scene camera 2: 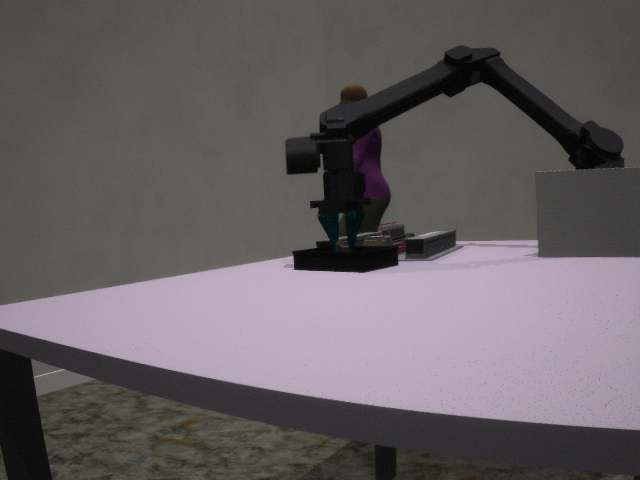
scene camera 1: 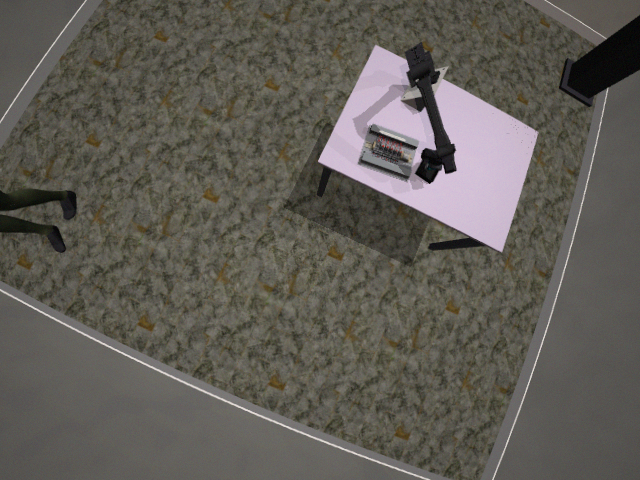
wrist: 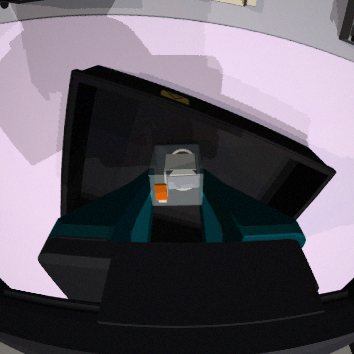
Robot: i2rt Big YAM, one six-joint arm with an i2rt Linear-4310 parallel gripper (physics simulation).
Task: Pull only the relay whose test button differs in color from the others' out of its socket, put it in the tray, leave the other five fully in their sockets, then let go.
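Frame: origin at the arm's base, x ahead, y right, z down, level; centimetres.
Seen in the pictures: gripper, fingertip midpoint: [scene camera 1: 428, 167] [wrist: 176, 176]; arm's base at its link origin: [scene camera 2: 605, 202].
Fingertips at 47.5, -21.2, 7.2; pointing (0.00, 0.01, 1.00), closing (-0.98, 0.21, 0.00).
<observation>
Pixels of each thing's middle, then the offset from my fingertips to it, as dx, dy, dz. "pt": a spot on its surface instead. Level surfaces: height alone.
- relay at the middle of its body: [wrist: 176, 168] [scene camera 2: 344, 252] +0.1, +0.5, +0.1
- black tray at the middle of its body: [wrist: 187, 186] [scene camera 2: 345, 258] [scene camera 1: 429, 167] -1.1, -1.3, +1.0
- panel at a spot on its surface: [scene camera 1: 397, 167] pt +9.8, +17.4, -1.6
- pink table at its surface level: dz +2.7
- grey duct at the middle of its body: [scene camera 2: 433, 242] [scene camera 1: 394, 137] -8.2, +25.8, +0.4
My gripper [scene camera 2: 343, 249] [wrist: 176, 176] has teal fingers that point down, shut on a clear-cased relay with an orange test button. The relay [wrist: 177, 167] is between the fingertips, over the inside of the black tray. The black tray [scene camera 2: 330, 260] [wrist: 67, 150] stands on the table beside the relay panel; the fingertips reach down to about its rim in the scene camera 2 view. Whether the relay touches the tray floor is hidden. The panel [scene camera 1: 397, 167] holds a row of relays [scene camera 1: 390, 147] with red wires; their test buttons are too small to tell.
The pink table [scene camera 1: 480, 170] [scene camera 2: 310, 320] carries the arm's base and the panel. A grey duct [scene camera 2: 431, 244] on the panel stands right of the tray in the scene camera 2 view. A grey box-like block [scene camera 2: 586, 214] stands under the arm's base. A person [scene camera 2: 372, 165] is behind the table.
</observation>
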